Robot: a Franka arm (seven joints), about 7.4 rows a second.
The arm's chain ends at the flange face. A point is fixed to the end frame.
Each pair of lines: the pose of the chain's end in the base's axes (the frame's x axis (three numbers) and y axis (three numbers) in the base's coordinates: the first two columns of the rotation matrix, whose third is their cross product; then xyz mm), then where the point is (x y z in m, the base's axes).
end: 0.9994 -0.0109 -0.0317 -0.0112 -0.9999 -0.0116 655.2 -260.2 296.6
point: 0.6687 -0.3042 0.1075
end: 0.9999 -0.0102 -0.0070 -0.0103 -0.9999 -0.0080 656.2 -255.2 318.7
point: 0.6744 -0.2999 0.1302
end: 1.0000 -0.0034 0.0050 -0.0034 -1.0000 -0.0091 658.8 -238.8 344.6
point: 0.6796 -0.2832 0.1563
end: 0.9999 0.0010 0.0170 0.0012 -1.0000 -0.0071 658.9 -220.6 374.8
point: 0.6821 -0.2652 0.1868
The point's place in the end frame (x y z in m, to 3 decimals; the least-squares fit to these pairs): 0.020 0.046 0.188
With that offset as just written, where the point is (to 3 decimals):
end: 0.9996 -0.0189 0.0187 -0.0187 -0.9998 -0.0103 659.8 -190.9 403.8
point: 0.682 -0.235 0.216
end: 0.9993 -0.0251 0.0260 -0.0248 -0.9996 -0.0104 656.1 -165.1 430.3
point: 0.680 -0.210 0.242
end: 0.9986 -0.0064 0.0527 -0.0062 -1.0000 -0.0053 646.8 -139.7 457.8
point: 0.676 -0.185 0.271
